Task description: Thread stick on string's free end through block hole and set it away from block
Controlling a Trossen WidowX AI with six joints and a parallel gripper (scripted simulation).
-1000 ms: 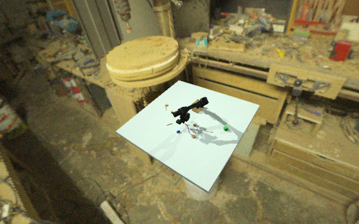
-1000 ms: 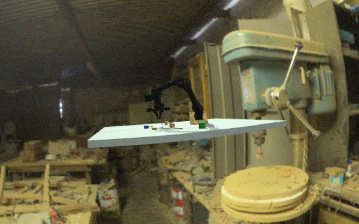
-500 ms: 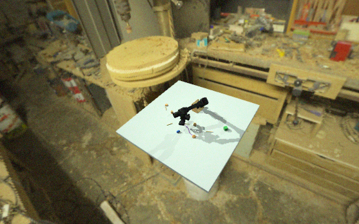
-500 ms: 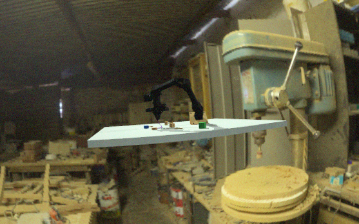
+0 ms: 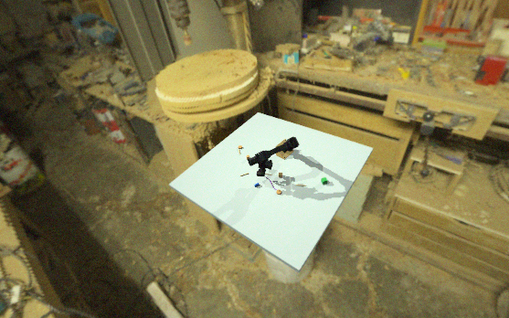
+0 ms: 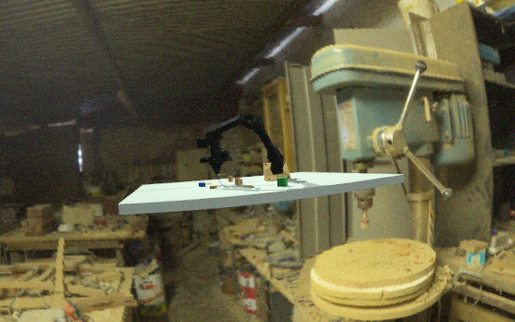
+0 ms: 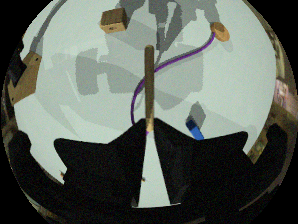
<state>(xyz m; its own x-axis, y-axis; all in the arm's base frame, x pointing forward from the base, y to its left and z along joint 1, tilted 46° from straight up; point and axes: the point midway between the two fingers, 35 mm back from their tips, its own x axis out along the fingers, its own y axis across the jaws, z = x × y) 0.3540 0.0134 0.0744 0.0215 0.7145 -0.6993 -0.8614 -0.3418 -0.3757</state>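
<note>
My gripper tip is 100 mm past the wooden block, 90 mm to the right of it and 40 mm above it. The rest, counted from my gripper tip: round wooden button 190 mm to the left, 50 mm below, 40 mm ahead; small blue piece 90 mm ahead, 50 mm below; thin wooden stick 10 mm to the left, 10 mm behind.
</note>
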